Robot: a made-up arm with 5 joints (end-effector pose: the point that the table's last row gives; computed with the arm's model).
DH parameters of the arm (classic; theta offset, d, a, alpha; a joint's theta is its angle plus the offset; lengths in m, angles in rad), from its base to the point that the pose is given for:
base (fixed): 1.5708 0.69 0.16 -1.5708
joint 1: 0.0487 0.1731 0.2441 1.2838
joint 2: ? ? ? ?
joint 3: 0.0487 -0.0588 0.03 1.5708
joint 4: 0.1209 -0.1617 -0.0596 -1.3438
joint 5: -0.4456 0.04 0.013 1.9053
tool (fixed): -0.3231 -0.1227 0 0
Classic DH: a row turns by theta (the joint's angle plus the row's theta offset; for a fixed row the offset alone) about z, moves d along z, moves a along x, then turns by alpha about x.
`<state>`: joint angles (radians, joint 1 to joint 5).
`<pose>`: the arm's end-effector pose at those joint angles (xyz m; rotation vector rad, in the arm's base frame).
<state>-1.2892 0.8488 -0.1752 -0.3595 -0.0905</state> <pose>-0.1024 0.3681 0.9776 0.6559 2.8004 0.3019</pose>
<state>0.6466 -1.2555 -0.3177 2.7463 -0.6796</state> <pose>-0.2098 0.3064 0.4041 -1.2095 1.7207 -0.8001</pose>
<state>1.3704 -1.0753 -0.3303 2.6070 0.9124</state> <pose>-0.1380 0.1672 0.2918 0.8723 -0.9676 1.6630</pose>
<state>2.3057 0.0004 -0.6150 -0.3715 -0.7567</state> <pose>-0.0710 -0.2537 0.5876 -0.4284 -1.2257 -1.8489</pose>
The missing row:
joint 2: 0 -0.3246 -0.0587 1.8578
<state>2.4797 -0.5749 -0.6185 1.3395 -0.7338</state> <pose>-0.0894 -0.0936 0.6836 1.1148 -1.2254 0.0706</pose>
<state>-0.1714 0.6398 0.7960 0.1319 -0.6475</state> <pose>0.0327 0.3399 0.5863 -0.9026 -2.6580 1.0234</pose>
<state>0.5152 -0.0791 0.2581 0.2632 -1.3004</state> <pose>-0.0582 0.2244 0.4240 1.3510 0.7887 -2.2654</pose>
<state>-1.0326 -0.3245 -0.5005 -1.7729 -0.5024</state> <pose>-0.1451 0.5191 0.9225 0.1505 2.4776 -0.1584</pose>
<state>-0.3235 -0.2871 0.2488 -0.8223 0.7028</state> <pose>-0.0428 0.2851 0.6582 -0.7235 -2.2811 -0.4750</pose>
